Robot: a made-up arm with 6 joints. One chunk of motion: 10 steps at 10 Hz.
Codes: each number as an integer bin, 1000 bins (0 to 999) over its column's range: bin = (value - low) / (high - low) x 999, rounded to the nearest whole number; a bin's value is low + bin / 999 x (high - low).
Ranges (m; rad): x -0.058..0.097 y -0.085..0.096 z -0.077..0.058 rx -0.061..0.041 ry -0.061..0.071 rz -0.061..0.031
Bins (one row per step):
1: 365 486 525 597 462 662
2: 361 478 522 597 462 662
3: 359 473 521 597 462 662
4: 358 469 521 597 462 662
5: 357 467 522 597 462 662
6: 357 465 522 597 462 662
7: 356 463 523 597 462 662
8: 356 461 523 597 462 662
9: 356 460 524 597 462 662
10: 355 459 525 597 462 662
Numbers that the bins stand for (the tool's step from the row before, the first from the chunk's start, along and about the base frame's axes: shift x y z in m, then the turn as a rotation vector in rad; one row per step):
1: -0.00137 0.00305 -0.00605 -0.00005 0.00005 -0.00004
2: -0.00199 0.00160 -0.00646 -0.00005 0.00005 -0.00004
3: -0.00230 0.00070 -0.00659 -0.00005 0.00005 -0.00004
4: -0.00245 -0.00003 -0.00659 -0.00005 0.00005 -0.00004
5: -0.00261 -0.00039 -0.00646 -0.00005 0.00005 -0.00004
6: -0.00261 -0.00075 -0.00646 -0.00005 0.00005 -0.00004
7: -0.00276 -0.00111 -0.00632 -0.00005 0.00005 -0.00004
8: -0.00276 -0.00148 -0.00632 -0.00005 0.00005 -0.00004
9: -0.00276 -0.00166 -0.00619 -0.00005 0.00005 -0.00004
10: -0.00292 -0.00184 -0.00605 -0.00005 0.00005 -0.00004

